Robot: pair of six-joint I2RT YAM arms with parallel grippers.
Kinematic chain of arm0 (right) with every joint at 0, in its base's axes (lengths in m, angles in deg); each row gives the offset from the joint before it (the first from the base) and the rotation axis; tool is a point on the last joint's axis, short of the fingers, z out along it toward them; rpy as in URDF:
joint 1: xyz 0 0 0.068 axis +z
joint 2: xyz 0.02 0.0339 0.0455 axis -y
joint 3: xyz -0.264 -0.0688 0 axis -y
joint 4: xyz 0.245 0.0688 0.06 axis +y
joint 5: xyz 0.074 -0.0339 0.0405 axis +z
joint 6: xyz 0.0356 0 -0.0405 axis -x
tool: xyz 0 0 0 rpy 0 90 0
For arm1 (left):
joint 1: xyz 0 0 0.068 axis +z
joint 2: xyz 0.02 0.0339 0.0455 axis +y
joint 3: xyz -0.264 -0.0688 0 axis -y
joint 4: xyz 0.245 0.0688 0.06 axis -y
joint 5: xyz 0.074 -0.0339 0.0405 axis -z
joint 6: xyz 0.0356 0 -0.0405 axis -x
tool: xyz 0 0 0 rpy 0 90 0
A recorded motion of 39 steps. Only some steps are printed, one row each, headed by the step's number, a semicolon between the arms.
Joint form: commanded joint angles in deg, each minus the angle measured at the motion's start. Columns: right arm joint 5, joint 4, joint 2, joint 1, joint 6, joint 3; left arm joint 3, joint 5, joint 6, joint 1, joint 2, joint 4.
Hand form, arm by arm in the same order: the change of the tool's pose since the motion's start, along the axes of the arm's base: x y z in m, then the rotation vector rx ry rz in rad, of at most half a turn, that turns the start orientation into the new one. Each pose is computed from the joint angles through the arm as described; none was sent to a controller.
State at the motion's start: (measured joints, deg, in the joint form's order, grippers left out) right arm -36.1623 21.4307 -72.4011 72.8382 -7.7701 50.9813; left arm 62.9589 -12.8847 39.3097 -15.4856 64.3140 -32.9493
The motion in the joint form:
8: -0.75 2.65 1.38 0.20 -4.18 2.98; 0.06 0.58 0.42 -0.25 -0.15 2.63
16: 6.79 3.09 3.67 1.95 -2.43 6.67; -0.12 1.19 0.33 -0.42 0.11 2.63
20: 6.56 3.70 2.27 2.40 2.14 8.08; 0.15 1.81 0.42 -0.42 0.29 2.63
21: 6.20 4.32 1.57 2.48 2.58 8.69; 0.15 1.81 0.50 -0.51 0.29 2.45
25: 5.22 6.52 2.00 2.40 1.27 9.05; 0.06 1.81 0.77 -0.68 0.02 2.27
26: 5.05 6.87 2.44 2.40 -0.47 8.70; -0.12 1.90 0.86 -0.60 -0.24 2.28
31: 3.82 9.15 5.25 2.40 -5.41 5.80; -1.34 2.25 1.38 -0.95 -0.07 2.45
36: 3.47 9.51 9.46 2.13 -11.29 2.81; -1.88 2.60 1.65 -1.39 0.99 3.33
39: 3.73 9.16 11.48 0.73 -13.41 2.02; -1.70 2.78 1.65 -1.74 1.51 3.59
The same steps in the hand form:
8: -0.0012 -0.0020 0.0196 0.0803 0.0118 -0.0455; 0.0017 -0.0020 0.0051 -0.0248 -0.0462 -0.0090
16: -0.0129 0.0004 0.0485 0.1721 0.0570 0.1032; 0.0025 -0.0033 0.0030 -0.0271 -0.0372 -0.0217
20: -0.0134 0.0062 0.0500 0.1054 0.0205 0.1502; 0.0032 -0.0039 0.0038 -0.0345 -0.0370 -0.0299
21: -0.0130 0.0084 0.0497 0.0871 0.0172 0.1505; 0.0030 -0.0042 0.0035 -0.0349 -0.0339 -0.0307
25: -0.0131 0.0044 0.0507 0.0766 0.0252 0.1231; 0.0015 -0.0046 0.0038 -0.0390 -0.0338 -0.0311
26: -0.0136 0.0021 0.0500 0.0932 0.0386 0.1042; 0.0006 -0.0040 0.0037 -0.0415 -0.0350 -0.0302
31: -0.0168 -0.0126 0.0418 0.1112 0.0749 0.0393; 0.0009 -0.0059 -0.0039 -0.0468 -0.0131 -0.0362
36: -0.0200 -0.0295 0.0403 0.1981 0.1113 -0.0254; 0.0051 -0.0093 -0.0099 -0.0507 0.0003 -0.0460
39: -0.0167 -0.0380 0.0435 0.2532 0.1211 -0.0643; 0.0069 -0.0116 -0.0105 -0.0520 0.0024 -0.0547

